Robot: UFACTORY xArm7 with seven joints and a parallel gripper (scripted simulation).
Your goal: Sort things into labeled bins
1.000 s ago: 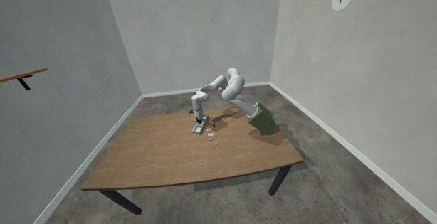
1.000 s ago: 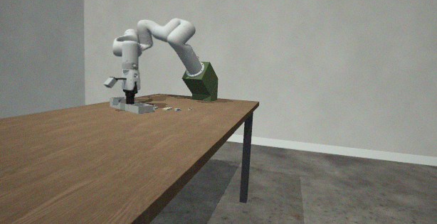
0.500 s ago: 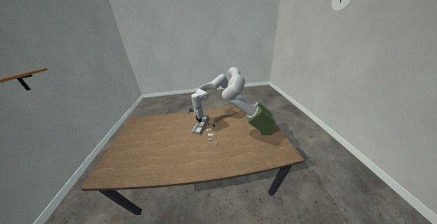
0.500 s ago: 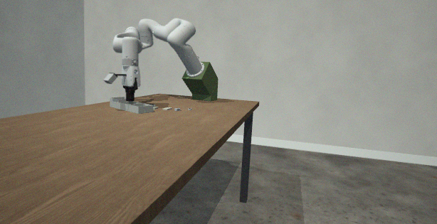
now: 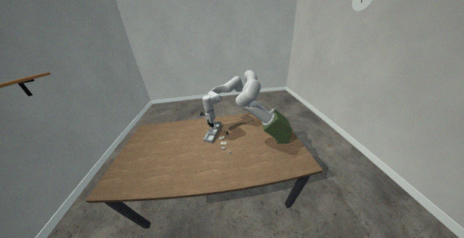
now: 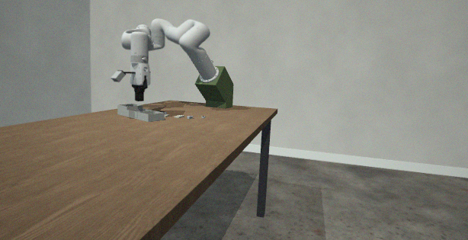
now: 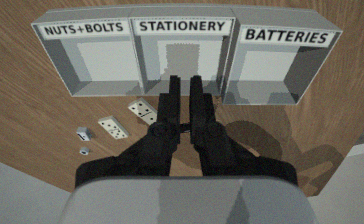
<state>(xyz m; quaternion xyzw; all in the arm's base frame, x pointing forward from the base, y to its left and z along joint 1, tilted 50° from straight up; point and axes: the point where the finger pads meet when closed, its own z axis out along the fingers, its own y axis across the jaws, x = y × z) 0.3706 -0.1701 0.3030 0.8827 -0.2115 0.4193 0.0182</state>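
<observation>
Now: hand 120 mm past the black cylindrical battery, 90 mm above it and 70 mm to the right of it. The rest, counted from my hand: white ring-shaped part (290 mm to the left, 90 mm below, 70 mm behind); white domino (100 mm to the left, 90 mm below, 50 mm behind); cream domino (170 mm to the left, 90 mm below, 50 mm behind).
</observation>
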